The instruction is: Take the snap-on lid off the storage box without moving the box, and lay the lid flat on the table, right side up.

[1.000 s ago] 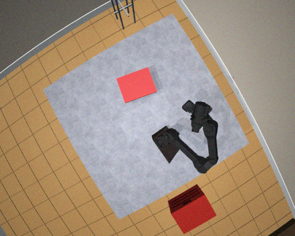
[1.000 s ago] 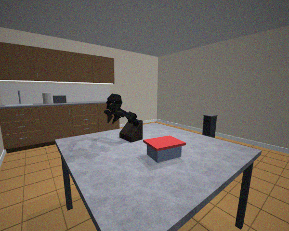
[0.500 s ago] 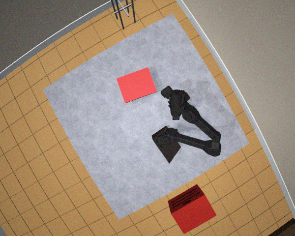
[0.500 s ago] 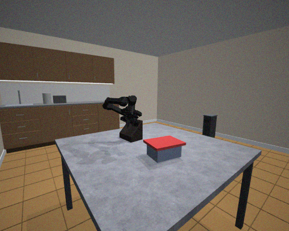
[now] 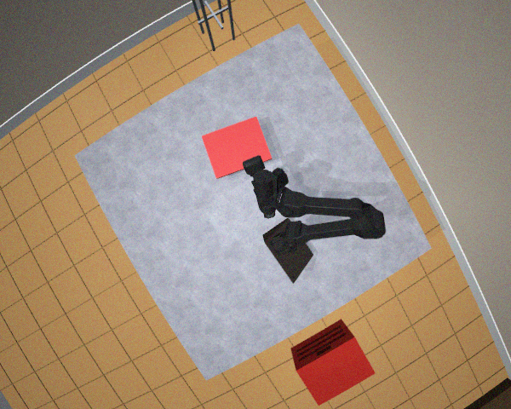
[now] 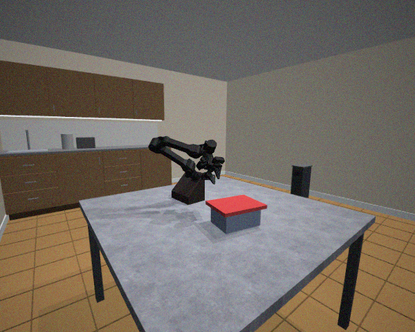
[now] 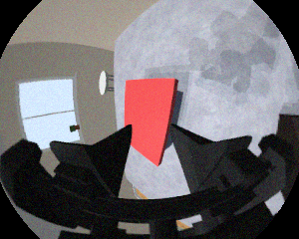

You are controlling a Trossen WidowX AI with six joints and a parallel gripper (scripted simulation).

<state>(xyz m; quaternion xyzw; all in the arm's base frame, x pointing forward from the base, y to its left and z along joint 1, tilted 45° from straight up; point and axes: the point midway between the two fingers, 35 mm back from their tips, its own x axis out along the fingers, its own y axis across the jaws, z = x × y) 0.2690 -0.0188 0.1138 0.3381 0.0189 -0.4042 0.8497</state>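
My gripper tip is now 13 cm short of the red lid, 9 cm above it and 1 cm to the right of it. The rest, counted from my gripper tip: storage box (15 cm below, 13 cm ahead, 1 cm to the left).
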